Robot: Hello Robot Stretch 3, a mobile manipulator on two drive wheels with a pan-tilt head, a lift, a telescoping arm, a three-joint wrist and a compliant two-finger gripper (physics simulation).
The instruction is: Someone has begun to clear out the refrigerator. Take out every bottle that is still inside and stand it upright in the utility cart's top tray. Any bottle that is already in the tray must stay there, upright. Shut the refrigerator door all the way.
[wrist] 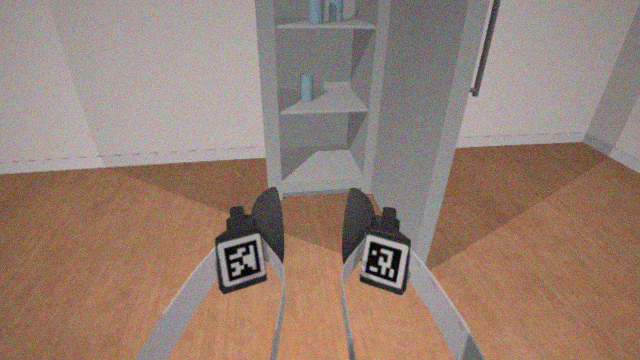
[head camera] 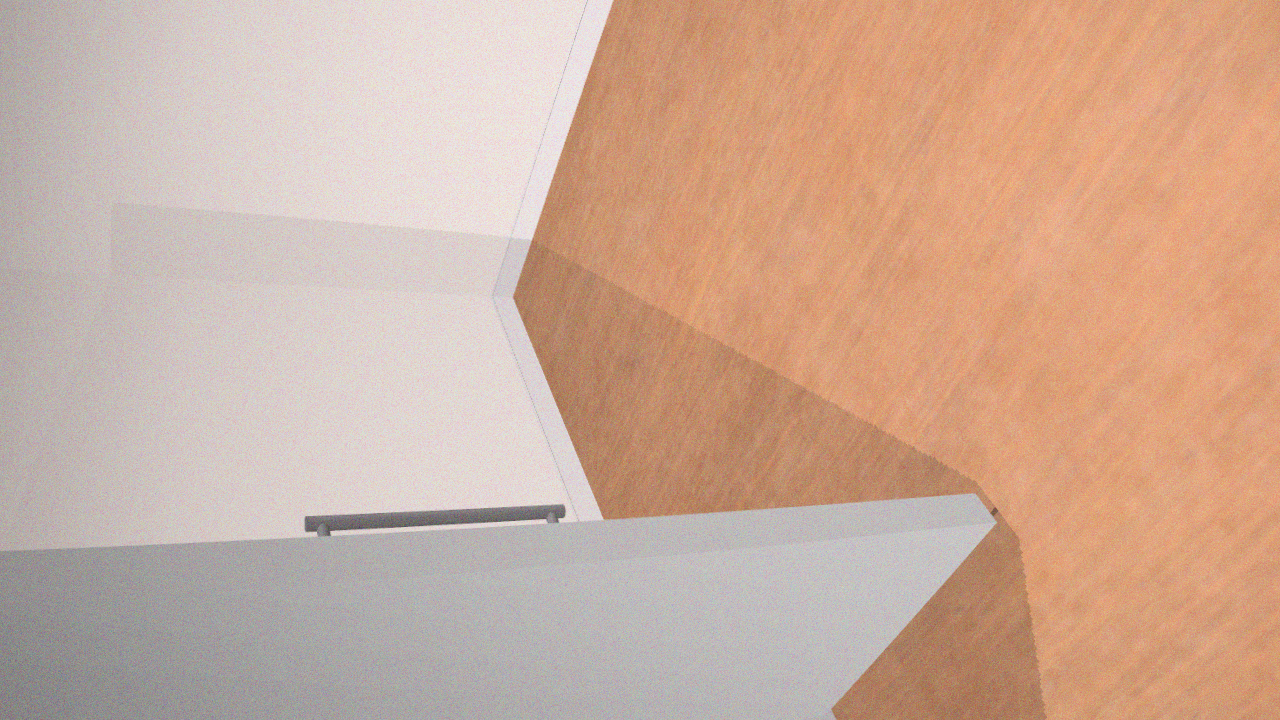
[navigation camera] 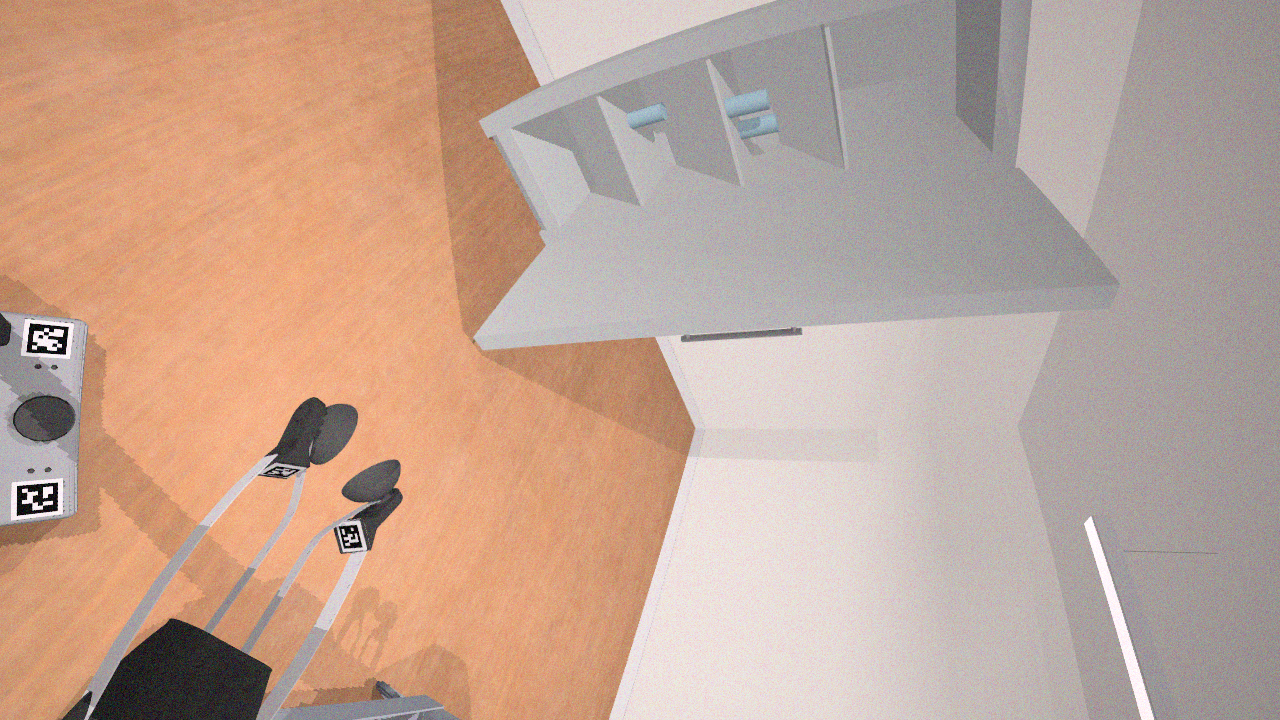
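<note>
The refrigerator is open. Its door stands wide, with a dark bar handle on its outer face. A light blue bottle stands on a lower shelf. Two more bottles, one beside the other, stand on the shelf above; their tops are cut off in the wrist view. My gripper is open and empty, out in front of the refrigerator and apart from it. Part of the utility cart shows at the navigation view's bottom edge; its top tray's contents are hidden.
My base shows at the left edge of the navigation view. Pale walls meet in a corner behind the open door. The door's free edge reaches out over the wooden floor, to the right of the shelves in the wrist view.
</note>
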